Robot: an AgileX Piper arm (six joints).
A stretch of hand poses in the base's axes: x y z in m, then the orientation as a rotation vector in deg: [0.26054 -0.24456 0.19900 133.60 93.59 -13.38]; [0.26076 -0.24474 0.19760 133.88 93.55 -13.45]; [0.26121 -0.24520 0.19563 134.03 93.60 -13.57]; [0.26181 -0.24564 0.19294 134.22 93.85 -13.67]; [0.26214 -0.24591 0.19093 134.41 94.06 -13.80]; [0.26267 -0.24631 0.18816 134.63 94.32 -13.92]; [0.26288 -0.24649 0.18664 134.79 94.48 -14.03]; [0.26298 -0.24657 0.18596 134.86 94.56 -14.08]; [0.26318 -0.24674 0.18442 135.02 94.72 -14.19]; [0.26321 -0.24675 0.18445 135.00 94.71 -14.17]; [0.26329 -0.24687 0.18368 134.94 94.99 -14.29]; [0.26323 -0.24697 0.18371 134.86 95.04 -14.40]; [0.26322 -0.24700 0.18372 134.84 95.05 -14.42]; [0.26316 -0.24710 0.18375 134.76 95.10 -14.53]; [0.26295 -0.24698 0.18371 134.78 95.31 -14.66]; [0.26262 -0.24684 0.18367 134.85 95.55 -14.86]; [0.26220 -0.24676 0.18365 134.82 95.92 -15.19]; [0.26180 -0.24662 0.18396 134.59 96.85 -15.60]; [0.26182 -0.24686 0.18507 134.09 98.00 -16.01]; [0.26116 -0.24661 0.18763 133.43 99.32 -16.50]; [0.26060 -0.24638 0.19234 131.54 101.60 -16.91]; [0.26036 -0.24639 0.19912 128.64 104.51 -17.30]
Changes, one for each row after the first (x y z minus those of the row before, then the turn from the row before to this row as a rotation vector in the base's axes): [0.00022 -0.00018 -0.00140 0.15 0.13 -0.15]; [0.00045 -0.00046 -0.00197 0.09 0.15 -0.05]; [0.00060 -0.00044 -0.00269 0.22 0.23 0.03]; [0.00033 -0.00027 -0.00201 0.19 0.23 0.01]; [0.00053 -0.00040 -0.00277 0.24 0.25 0.02]; [0.00021 -0.00018 -0.00152 0.15 0.19 0.00]; [0.00010 -0.00008 -0.00068 0.07 0.09 0.00]; [0.00020 -0.00017 -0.00154 0.15 0.19 0.00]; [0.00003 -0.00001 0.00003 -0.01 -0.02 0.01]; [0.00008 -0.00012 -0.00077 0.06 0.16 0.16]; [-0.00006 -0.00010 0.00003 -0.07 0.06 0.05]; [-0.00001 -0.00003 0.00001 -0.02 0.01 0.01]; [-0.00006 -0.00010 0.00003 -0.07 0.06 0.05]; [-0.00021 0.00012 -0.00004 0.07 0.17 0.09]; [-0.00033 0.00014 -0.00004 0.10 0.24 0.07]; [-0.00042 0.00008 -0.00002 0.05 0.33 0.17]; [-0.00040 0.00014 0.00031 0.17 0.52 0.54]; [0.00002 -0.00024 0.00111 0.10 0.51 0.77]; [-0.00066 0.00025 0.00256 0.06 0.57 0.92]; [-0.00056 0.00023 0.00471 -0.22 0.47 1.97]; [-0.00024 -0.00001 0.00678 -0.49 0.39 2.76]
